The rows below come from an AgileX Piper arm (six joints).
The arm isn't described. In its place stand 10 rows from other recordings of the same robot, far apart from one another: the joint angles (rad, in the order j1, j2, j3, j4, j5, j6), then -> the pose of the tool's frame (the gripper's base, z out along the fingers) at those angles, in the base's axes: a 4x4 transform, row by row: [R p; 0 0 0 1], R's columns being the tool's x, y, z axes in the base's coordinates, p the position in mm.
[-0.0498, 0.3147, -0.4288, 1.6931, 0.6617, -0.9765] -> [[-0.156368 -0.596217 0.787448 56.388], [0.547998 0.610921 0.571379 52.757], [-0.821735 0.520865 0.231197 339.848], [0 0 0 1]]
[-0.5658, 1.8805, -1.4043, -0.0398, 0.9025, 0.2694] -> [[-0.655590 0.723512 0.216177 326.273], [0.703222 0.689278 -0.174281 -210.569], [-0.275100 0.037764 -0.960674 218.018], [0 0 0 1]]
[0.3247, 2.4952, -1.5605, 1.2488, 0.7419, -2.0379] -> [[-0.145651 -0.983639 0.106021 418.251], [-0.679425 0.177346 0.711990 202.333], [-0.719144 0.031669 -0.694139 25.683], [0 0 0 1]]
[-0.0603, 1.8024, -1.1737, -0.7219, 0.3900, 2.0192] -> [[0.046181 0.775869 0.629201 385.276], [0.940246 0.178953 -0.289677 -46.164], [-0.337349 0.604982 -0.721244 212.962], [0 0 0 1]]
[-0.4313, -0.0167, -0.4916, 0.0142, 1.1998, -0.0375] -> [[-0.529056 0.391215 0.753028 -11.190], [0.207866 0.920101 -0.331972 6.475], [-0.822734 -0.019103 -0.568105 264.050], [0 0 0 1]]
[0.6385, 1.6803, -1.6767, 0.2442, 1.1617, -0.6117] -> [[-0.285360 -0.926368 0.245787 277.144], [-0.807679 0.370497 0.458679 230.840], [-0.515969 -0.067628 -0.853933 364.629], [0 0 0 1]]
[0.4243, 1.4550, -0.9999, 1.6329, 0.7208, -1.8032] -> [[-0.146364 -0.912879 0.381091 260.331], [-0.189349 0.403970 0.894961 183.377], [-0.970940 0.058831 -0.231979 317.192], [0 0 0 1]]
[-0.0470, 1.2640, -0.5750, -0.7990, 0.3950, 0.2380] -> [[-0.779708 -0.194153 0.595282 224.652], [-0.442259 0.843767 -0.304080 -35.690], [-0.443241 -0.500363 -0.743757 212.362], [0 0 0 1]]
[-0.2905, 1.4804, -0.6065, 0.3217, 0.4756, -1.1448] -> [[-0.773934 -0.528873 0.348309 228.689], [-0.549085 0.834446 0.046971 -54.618], [-0.315487 -0.154898 -0.936202 160.528], [0 0 0 1]]
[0.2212, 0.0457, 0.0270, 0.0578, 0.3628, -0.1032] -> [[-0.320369 -0.254208 0.912547 53.833], [-0.122396 0.966354 0.226227 14.018], [-0.939352 -0.039216 -0.340704 169.092], [0 0 0 1]]
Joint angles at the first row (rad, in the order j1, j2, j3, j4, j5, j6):
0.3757 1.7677 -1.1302 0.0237 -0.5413 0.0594
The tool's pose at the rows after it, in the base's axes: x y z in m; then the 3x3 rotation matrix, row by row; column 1 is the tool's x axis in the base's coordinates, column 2 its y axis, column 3 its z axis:
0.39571 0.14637 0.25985; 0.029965 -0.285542 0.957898; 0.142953 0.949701 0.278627; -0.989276 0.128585 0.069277
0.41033 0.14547 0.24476; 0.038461 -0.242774 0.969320; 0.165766 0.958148 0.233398; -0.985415 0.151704 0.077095
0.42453 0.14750 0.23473; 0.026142 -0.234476 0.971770; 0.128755 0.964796 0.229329; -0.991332 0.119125 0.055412
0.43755 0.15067 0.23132; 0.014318 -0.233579 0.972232; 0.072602 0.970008 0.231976; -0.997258 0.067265 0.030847
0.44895 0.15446 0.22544; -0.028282 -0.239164 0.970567; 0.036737 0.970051 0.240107; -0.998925 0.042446 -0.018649
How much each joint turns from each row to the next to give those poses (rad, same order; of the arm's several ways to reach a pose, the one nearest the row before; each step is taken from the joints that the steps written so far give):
-0.0019 0.0856 -0.0063 0.1164 -0.1628 -0.0435
-0.0057 0.0709 -0.0383 0.0534 -0.0453 -0.0159
-0.0078 0.0565 -0.0560 0.0001 0.0215 -0.0329
-0.0049 0.0413 -0.0655 0.0000 0.0491 -0.0550
-0.0030 0.0384 -0.0608 0.0000 0.0728 -0.0274

